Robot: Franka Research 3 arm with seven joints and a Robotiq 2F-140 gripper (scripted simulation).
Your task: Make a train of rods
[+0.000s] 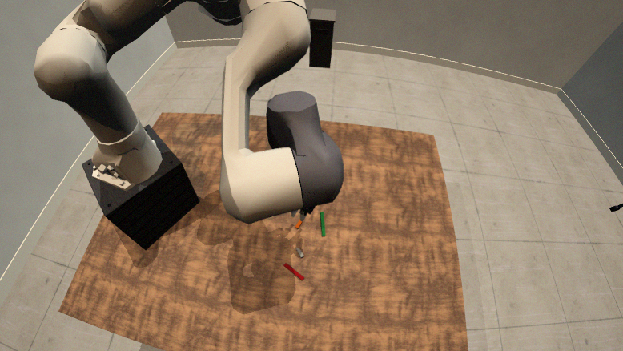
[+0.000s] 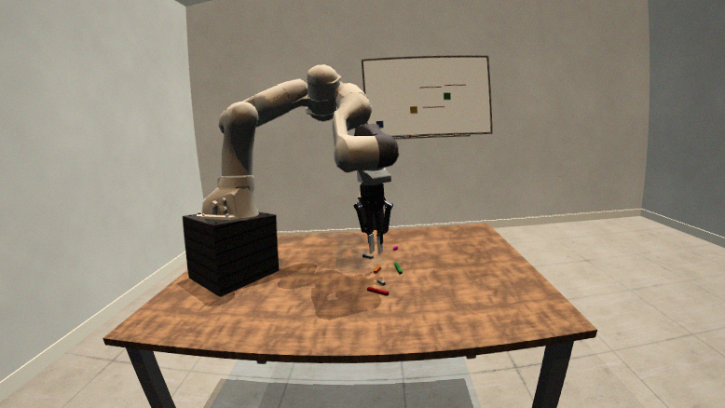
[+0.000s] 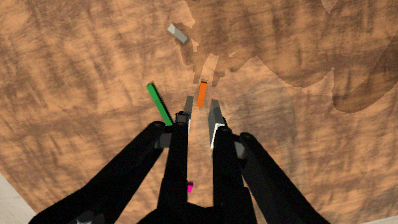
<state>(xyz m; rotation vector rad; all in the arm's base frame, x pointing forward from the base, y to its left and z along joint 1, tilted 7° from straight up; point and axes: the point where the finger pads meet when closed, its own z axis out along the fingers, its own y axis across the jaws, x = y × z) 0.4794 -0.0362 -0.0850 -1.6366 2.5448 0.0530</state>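
Now: hand 100 mm above the orange rod. Round my hand: green rod: 100 mm below, 70 mm ahead; red rod: 150 mm to the right, 100 mm below, 10 mm behind; blue rod: 140 mm to the left, 100 mm below, 40 mm behind.
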